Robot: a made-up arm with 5 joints. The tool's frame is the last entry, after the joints.
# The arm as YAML. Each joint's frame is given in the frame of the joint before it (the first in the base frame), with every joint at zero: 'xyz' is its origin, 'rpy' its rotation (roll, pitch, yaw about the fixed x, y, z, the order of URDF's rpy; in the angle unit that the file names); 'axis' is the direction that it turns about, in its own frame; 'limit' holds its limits. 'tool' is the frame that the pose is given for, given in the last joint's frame.
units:
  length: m
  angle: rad
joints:
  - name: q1
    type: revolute
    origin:
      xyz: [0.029, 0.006, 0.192]
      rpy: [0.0, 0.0, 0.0]
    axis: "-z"
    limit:
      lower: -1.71
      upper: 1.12
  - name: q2
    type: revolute
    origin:
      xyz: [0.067, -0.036, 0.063]
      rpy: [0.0, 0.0, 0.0]
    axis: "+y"
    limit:
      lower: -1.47
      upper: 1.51
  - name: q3
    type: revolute
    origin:
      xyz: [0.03, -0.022, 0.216]
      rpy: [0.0, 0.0, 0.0]
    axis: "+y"
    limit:
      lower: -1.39
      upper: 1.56
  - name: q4
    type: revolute
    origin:
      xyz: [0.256, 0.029, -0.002]
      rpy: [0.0, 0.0, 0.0]
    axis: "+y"
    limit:
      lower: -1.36
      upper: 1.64
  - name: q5
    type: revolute
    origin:
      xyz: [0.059, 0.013, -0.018]
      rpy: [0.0, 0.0, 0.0]
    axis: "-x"
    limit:
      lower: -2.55
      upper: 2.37
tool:
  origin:
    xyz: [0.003, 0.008, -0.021]
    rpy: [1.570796, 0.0, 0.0]
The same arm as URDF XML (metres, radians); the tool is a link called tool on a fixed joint. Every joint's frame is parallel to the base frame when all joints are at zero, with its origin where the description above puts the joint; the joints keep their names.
<robot name="arm">
<joint name="q1" type="revolute"><parent link="base_link"/><child link="link1"/><origin xyz="0.0290 0.0060 0.1920" rpy="0.0000 0.0000 0.0000"/><axis xyz="0 0 -1"/><limit lower="-1.7100" upper="1.1200"/></joint>
<joint name="q2" type="revolute"><parent link="link1"/><child link="link2"/><origin xyz="0.0670 -0.0360 0.0630" rpy="0.0000 0.0000 0.0000"/><axis xyz="0 1 0"/><limit lower="-1.4700" upper="1.5100"/></joint>
<joint name="q3" type="revolute"><parent link="link2"/><child link="link3"/><origin xyz="0.0300 -0.0220 0.2160" rpy="0.0000 0.0000 0.0000"/><axis xyz="0 1 0"/><limit lower="-1.3900" upper="1.5600"/></joint>
<joint name="q4" type="revolute"><parent link="link3"/><child link="link4"/><origin xyz="0.2560 0.0290 -0.0020" rpy="0.0000 0.0000 0.0000"/><axis xyz="0 1 0"/><limit lower="-1.3600" upper="1.6400"/></joint>
<joint name="q5" type="revolute"><parent link="link4"/><child link="link5"/><origin xyz="0.0590 0.0130 -0.0180" rpy="0.0000 0.0000 0.0000"/><axis xyz="-1 0 0"/><limit lower="-2.5500" upper="2.3700"/></joint>
<joint name="tool_fixed" type="fixed"><parent link="link5"/><child link="tool"/><origin xyz="0.0030 0.0080 -0.0210" rpy="1.5708 0.0000 0.0000"/></joint>
<link name="base_link"/>
<link name="link1"/>
<link name="link2"/>
<link name="link3"/>
<link name="link4"/>
<link name="link5"/>
<link name="tool"/>
</robot>

